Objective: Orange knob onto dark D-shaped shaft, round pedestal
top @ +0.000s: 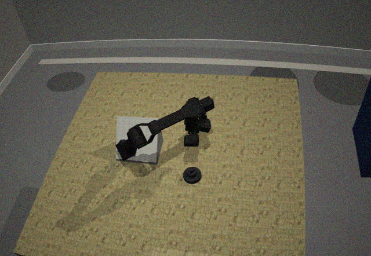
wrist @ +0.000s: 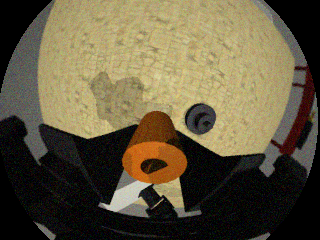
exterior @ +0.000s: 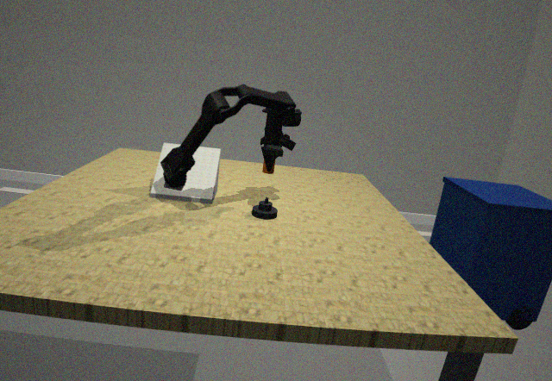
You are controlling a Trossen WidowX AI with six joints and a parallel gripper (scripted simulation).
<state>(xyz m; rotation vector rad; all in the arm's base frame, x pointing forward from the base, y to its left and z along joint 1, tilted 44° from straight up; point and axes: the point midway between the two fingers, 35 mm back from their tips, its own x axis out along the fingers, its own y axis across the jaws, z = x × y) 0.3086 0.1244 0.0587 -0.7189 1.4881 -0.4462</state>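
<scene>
The round pedestal lies 12 cm to the right of my gripper tip, 10 cm below it and 1 cm ahead of it. The rest, counted from my gripper tip: orange knob 2 cm above.
</scene>
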